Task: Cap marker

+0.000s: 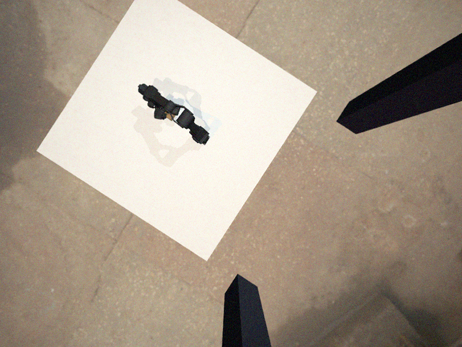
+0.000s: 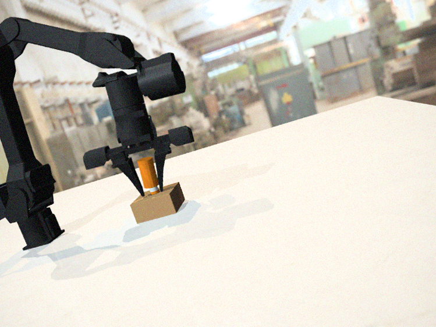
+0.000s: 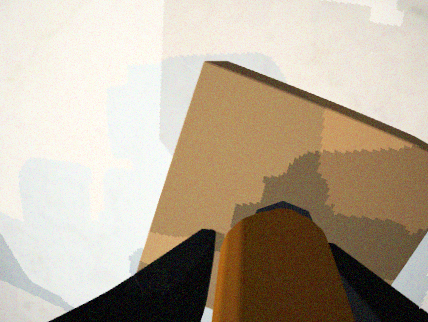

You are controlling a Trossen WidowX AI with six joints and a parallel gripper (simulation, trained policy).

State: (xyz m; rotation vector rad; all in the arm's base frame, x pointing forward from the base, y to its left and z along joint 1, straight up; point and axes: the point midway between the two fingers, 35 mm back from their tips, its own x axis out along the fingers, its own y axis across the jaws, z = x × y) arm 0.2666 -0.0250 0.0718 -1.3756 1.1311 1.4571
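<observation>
The orange cap is 40 mm above my gripper tip and 10 mm to the left of it. The rest, counted from my gripper tip: orange marker: 30 mm above, 10 mm to the left; then tan holder block: 20 mm below, 10 mm to the left.
</observation>
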